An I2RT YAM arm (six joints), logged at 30 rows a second.
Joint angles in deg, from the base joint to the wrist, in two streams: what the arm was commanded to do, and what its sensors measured. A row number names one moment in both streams.
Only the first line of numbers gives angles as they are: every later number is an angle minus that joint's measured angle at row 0.
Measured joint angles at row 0:
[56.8 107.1 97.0 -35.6 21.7 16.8]
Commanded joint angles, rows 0 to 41:
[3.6 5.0 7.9 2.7 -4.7 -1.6]
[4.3 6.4 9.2 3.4 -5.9 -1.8]
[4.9 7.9 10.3 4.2 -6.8 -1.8]
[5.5 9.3 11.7 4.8 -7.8 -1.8]
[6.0 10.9 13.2 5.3 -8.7 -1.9]
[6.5 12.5 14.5 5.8 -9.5 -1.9]
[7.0 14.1 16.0 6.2 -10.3 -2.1]
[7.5 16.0 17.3 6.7 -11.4 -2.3]
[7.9 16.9 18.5 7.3 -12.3 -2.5]
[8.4 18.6 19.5 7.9 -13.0 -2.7]
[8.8 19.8 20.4 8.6 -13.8 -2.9]
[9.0 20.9 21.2 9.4 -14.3 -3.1]
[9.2 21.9 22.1 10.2 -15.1 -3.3]
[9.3 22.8 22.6 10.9 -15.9 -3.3]
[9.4 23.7 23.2 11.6 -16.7 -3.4]
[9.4 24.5 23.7 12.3 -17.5 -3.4]
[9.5 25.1 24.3 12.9 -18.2 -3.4]
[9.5 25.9 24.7 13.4 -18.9 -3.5]
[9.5 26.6 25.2 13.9 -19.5 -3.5]
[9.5 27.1 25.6 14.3 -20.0 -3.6]
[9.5 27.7 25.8 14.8 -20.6 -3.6]
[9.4 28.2 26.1 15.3 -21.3 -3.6]
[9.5 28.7 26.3 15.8 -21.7 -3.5]
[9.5 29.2 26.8 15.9 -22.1 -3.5]
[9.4 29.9 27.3 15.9 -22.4 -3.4]
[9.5 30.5 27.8 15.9 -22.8 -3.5]
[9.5 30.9 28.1 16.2 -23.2 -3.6]
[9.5 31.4 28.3 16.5 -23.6 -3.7]
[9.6 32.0 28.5 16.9 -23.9 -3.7]
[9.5 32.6 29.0 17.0 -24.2 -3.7]
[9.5 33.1 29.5 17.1 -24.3 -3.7]
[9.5 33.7 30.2 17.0 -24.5 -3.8]
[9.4 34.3 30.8 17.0 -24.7 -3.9]
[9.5 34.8 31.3 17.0 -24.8 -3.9]
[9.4 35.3 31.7 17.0 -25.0 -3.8]
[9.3 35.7 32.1 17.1 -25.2 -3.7]
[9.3 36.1 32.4 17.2 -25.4 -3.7]
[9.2 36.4 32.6 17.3 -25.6 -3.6]
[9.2 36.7 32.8 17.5 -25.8 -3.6]
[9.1 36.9 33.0 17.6 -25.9 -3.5]
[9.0 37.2 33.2 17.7 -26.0 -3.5]
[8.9 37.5 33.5 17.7 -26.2 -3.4]
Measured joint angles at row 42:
[9.2 36.4 31.0 15.5 -24.9 -3.2]
